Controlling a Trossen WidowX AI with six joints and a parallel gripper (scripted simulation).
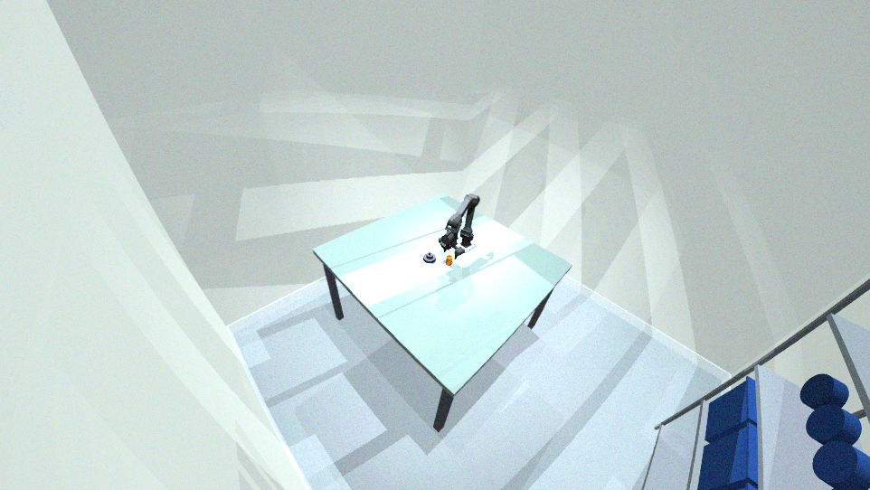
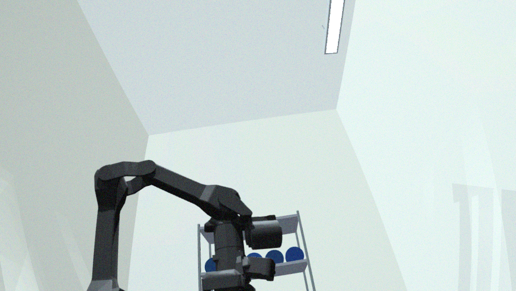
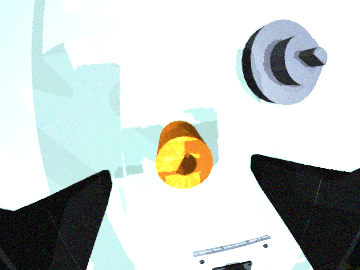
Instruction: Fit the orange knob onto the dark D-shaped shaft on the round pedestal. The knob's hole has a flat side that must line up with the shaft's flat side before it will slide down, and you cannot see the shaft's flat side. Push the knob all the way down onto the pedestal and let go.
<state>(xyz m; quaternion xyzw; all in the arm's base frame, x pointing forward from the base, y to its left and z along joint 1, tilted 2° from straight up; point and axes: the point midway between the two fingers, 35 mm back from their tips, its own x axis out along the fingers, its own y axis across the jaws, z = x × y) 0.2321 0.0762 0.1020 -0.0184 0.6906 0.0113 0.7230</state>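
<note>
Right now the orange knob is 40 mm below my gripper tip. Round my gripper tip: round pedestal: 110 mm to the right, 70 mm ahead, 40 mm below.
</note>
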